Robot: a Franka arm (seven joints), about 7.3 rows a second.
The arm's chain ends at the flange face. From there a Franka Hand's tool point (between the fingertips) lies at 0.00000 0.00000 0.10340 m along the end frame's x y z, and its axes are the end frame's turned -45 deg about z.
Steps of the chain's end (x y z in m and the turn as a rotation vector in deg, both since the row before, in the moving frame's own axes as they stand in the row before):
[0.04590, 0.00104, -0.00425, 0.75, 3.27, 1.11]
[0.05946, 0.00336, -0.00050, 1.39, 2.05, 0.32]
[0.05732, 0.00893, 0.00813, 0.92, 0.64, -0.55]
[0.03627, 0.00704, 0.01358, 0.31, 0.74, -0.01]
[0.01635, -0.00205, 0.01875, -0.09, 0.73, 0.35]
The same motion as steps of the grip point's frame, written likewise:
[0.03682, 0.03645, -0.00443, -1.78, 2.84, 1.11]
[0.04405, 0.04527, -0.00060, -0.47, 2.43, 0.32]
[0.03621, 0.04648, 0.00811, 0.20, 1.10, -0.55]
[0.02201, 0.03117, 0.01357, -0.30, 0.74, -0.01]
[0.01382, 0.01116, 0.01874, -0.58, 0.45, 0.35]

